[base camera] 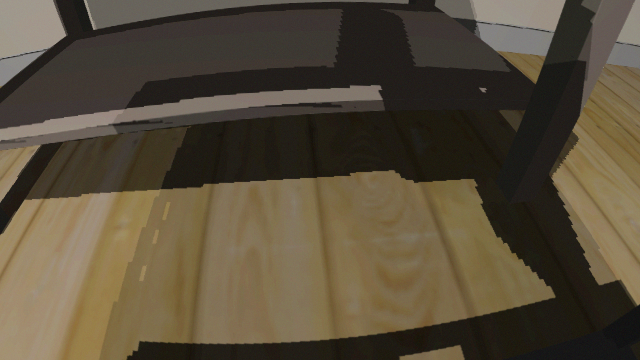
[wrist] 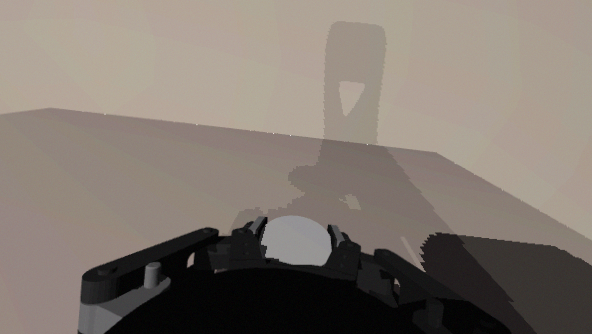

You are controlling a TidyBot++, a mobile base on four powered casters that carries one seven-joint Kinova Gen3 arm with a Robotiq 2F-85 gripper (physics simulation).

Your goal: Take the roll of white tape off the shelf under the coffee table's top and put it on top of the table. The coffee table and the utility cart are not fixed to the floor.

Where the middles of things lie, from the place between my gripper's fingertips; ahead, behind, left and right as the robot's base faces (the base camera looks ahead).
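I see that the roll of white tape (wrist: 296,240) is 2 cm behind my hand.
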